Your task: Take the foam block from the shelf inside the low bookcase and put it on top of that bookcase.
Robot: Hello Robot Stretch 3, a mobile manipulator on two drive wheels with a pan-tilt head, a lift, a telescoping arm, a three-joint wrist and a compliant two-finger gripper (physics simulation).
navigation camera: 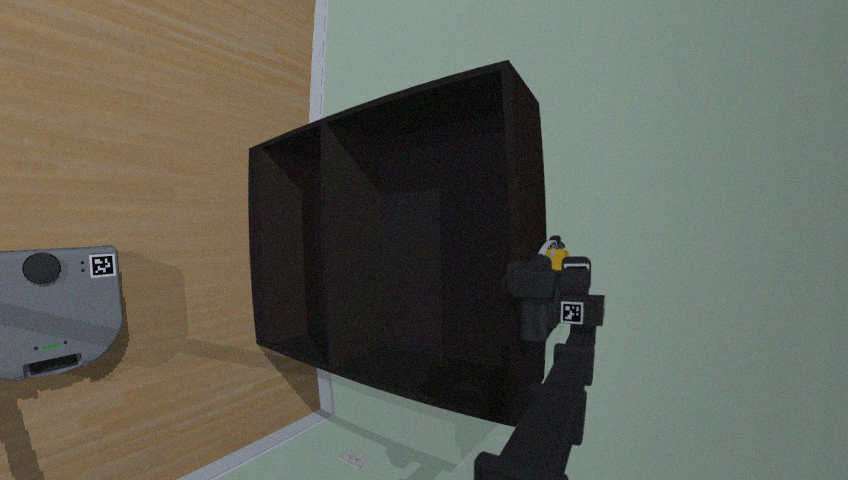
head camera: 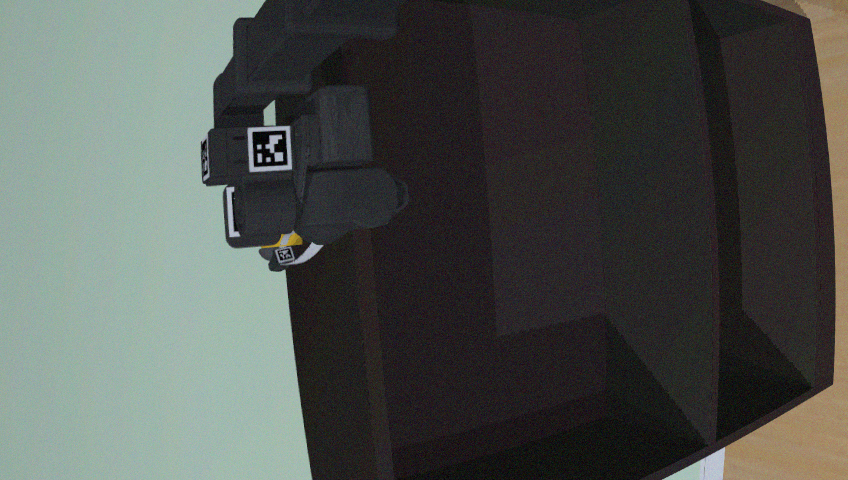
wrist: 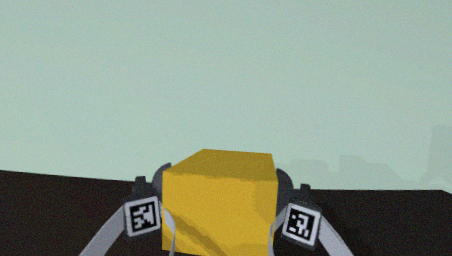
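Pixels of known places: gripper, fingertip midpoint: (navigation camera: 557,261) (wrist: 222,185); robot's base at its link origin: (navigation camera: 43,266).
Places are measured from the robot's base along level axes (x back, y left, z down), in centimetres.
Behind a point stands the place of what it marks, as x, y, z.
The yellow foam block (head camera: 290,239) @[-0.2, -71.5, -111.0] (navigation camera: 557,258) @[1.1, -71.4, -112.7] (wrist: 220,212) @[2.3, -71.2, -112.3] is between the two fingertips of my gripper (wrist: 222,185) @[2.4, -76.9, -111.8], which is shut on it. In the wrist view both fingertips press its sides, and the dark top of the low bookcase (head camera: 333,368) @[-15.8, -76.6, -106.0] (navigation camera: 524,172) @[-17.6, -72.3, -106.0] (wrist: 65,212) @[-14.0, -82.2, -106.0] lies behind and around it. In the head and navigation views the wrist and gripper body hide much of the block, which shows at the level of the bookcase top or above it. Whether its underside touches the top is hidden.
The arm (navigation camera: 544,416) @[8.9, -25.1, -120.0] reaches in along the bookcase top. A pale green wall (head camera: 119,356) @[-14.7, -97.9, -131.9] (navigation camera: 714,178) @[-16.5, -98.0, -149.9] (wrist: 225,75) @[2.3, -97.6, -122.5] stands behind the bookcase. The robot's base (navigation camera: 65,309) @[10.4, -3.9, -16.0] stands on the wooden floor (navigation camera: 196,89) @[-61.0, -44.0, 0.0] in front of the open shelves.
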